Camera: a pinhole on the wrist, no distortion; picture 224 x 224 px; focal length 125.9 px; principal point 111.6 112.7 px. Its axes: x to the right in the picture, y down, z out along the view. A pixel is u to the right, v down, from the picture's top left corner.
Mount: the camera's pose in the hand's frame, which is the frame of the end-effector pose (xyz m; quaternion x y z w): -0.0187 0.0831 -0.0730 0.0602 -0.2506 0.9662 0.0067
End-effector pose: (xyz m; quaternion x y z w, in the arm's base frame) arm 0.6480 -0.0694 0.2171 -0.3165 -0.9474 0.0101 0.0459
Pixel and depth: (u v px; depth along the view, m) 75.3 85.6 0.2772
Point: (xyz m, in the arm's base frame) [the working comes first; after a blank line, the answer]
In the camera's frame: -0.0799 -0.0597 0.2772

0.5567 -0.0090 0.0388
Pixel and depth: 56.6 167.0 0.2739
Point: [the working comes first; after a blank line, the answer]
In the camera's frame: -0.1197 0.1181 0.2739

0.4487 -0.1135 0.1419
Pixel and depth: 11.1 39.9 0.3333
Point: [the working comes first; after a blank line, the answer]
In the camera's frame: -0.2661 -0.1927 0.3333

0.4469 0.1839 -0.0401
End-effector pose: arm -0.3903 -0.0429 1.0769 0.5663 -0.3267 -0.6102 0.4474
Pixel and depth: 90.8 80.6 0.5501
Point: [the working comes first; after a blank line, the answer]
In the camera's frame: -0.0909 -0.1403 0.5501

-0.8483 -0.1977 1.0342
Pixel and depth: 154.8 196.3 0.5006
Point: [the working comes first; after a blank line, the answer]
In the camera's frame: 0.1718 0.3324 0.5006

-0.6935 0.2429 0.7571
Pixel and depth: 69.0 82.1 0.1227
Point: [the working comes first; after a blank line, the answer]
In the camera's frame: -0.0415 -0.0298 0.1227

-0.4220 -0.1015 1.1137
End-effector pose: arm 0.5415 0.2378 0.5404 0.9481 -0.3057 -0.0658 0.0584
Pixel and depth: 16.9 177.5 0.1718
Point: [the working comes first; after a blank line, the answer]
In the camera's frame: -0.1292 0.0884 0.1718

0.6824 0.2238 0.5004
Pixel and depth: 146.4 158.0 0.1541
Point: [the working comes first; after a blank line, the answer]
In the camera's frame: 0.0426 0.0554 0.1541

0.5216 0.2950 0.5000
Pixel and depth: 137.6 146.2 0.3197
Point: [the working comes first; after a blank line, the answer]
In the camera's frame: 0.0660 0.0851 0.3197

0.5568 0.3751 0.3544
